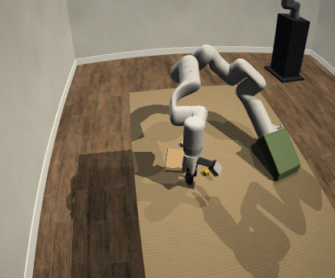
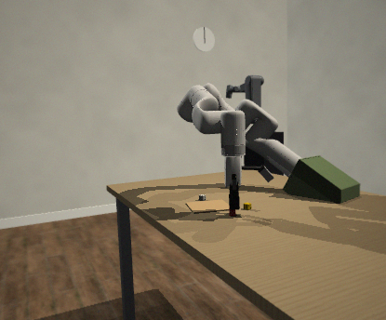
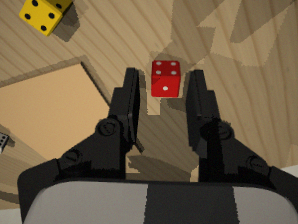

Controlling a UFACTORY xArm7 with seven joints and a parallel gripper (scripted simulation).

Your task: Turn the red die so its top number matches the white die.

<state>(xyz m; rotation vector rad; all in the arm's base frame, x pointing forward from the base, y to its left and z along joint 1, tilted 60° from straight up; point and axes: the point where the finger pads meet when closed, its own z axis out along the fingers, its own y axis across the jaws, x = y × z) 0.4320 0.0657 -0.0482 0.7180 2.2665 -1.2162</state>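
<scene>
The red die is 1 cm ahead of my hand and 3 cm below it. Round my hand: tan mat 14 cm to the right, 4 cm below; white die 5 cm behind, 23 cm to the right, 3 cm below; yellow die 8 cm behind, 2 cm to the right, 3 cm below.
</scene>
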